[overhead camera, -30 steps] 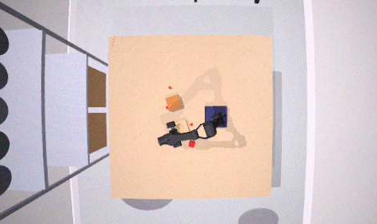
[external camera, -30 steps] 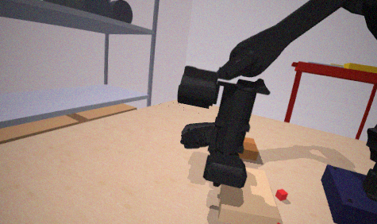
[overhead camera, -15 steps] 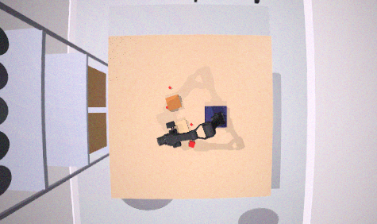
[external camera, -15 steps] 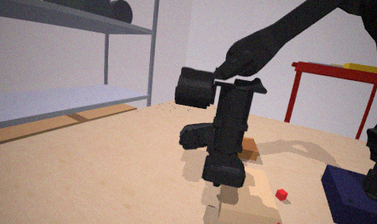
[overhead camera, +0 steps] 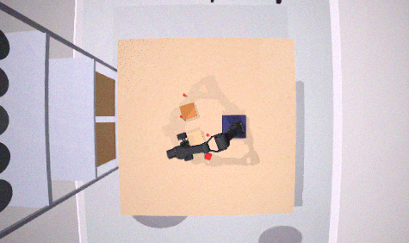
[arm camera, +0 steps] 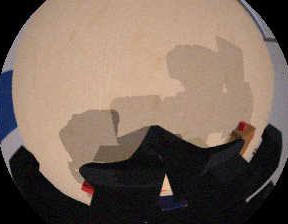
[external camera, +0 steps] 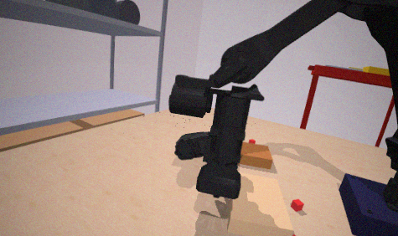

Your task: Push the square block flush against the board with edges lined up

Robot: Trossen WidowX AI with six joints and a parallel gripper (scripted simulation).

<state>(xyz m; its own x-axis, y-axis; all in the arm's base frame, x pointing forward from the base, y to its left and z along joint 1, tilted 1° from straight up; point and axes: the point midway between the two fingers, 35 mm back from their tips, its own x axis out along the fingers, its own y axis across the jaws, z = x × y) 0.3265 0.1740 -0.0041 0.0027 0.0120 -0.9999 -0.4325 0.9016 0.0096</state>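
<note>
The red cube lies 16 cm behind my gripper tip, 6 cm to the left of it and 1 cm above it. Round my gripper tip: board: 7 cm behind, 3 cm to the right, 1 cm above; then orange square block: 2 cm ahead, 24 cm to the right, 1 cm above.
</note>
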